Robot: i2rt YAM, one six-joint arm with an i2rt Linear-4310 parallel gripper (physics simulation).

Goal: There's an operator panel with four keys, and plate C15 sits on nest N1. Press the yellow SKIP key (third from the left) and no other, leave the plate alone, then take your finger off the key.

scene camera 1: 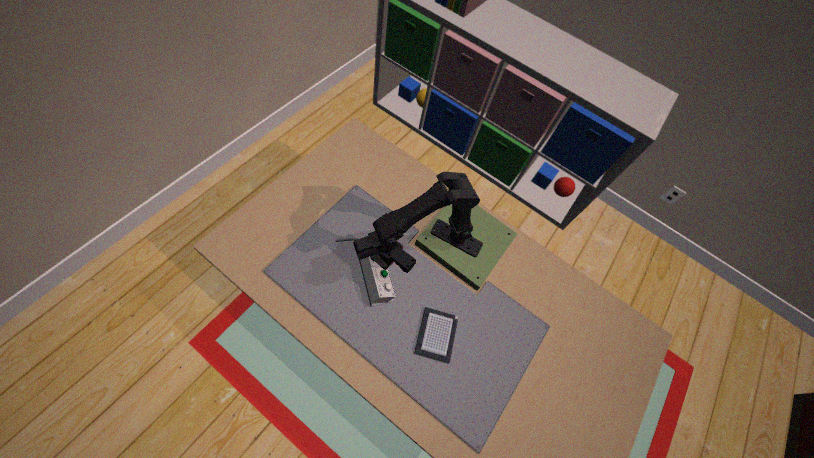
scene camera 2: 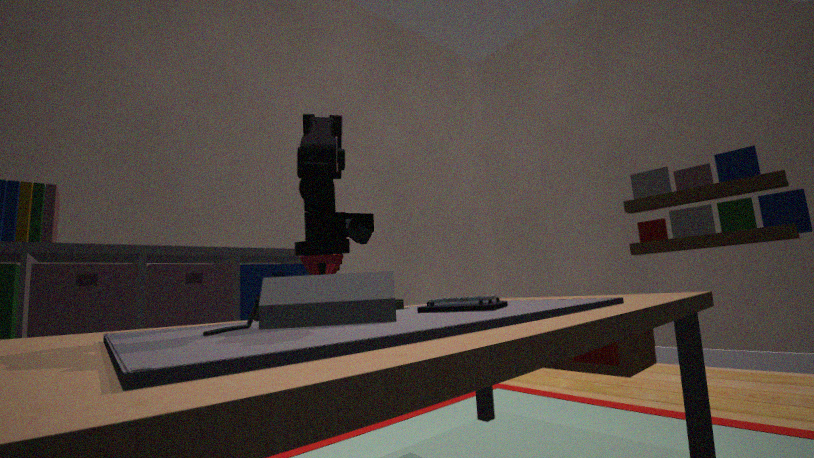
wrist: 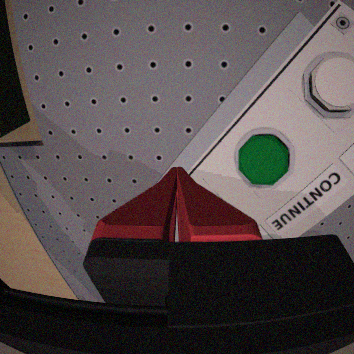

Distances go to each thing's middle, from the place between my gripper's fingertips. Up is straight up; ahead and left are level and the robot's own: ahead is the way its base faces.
Scene:
Now: hand 50 mm short of the green CONTINUE button (wrist: 262, 159), 10 mm to the right of it and 10 mm below it. From my hand the other things lie so: white RETRY button (wrist: 324, 79) (80 mm ahead, 50 mm to the left, 10 mm above).

